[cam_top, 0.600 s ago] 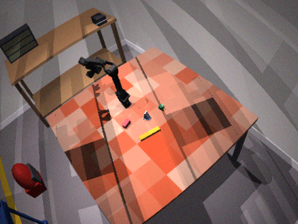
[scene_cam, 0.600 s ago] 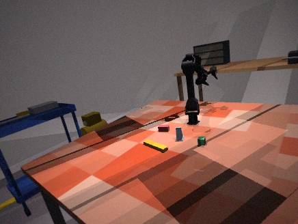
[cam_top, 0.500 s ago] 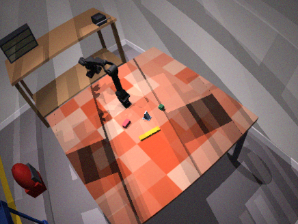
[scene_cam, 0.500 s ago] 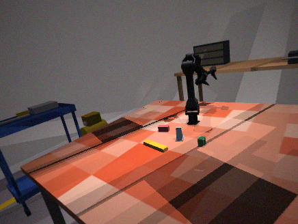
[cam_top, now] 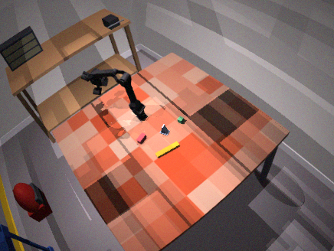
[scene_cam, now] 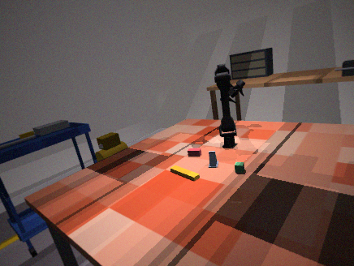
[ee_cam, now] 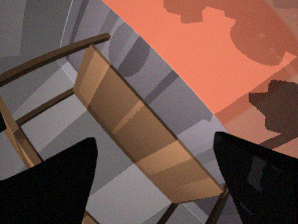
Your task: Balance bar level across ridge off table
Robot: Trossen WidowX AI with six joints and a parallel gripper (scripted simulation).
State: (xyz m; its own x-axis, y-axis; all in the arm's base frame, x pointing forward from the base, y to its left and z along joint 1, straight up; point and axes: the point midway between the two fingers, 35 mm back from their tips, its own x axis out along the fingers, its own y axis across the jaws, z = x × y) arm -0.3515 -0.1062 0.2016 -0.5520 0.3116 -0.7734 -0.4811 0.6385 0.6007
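Now: the yellow bar 73 cm ahead of my gripper tip, 5 cm to the left of it and 17 cm below it. From my gripper tip the other things lie so: pink block 54 cm ahead, 2 cm to the right, 16 cm below; green cube 61 cm ahead, 26 cm to the left, 16 cm below.
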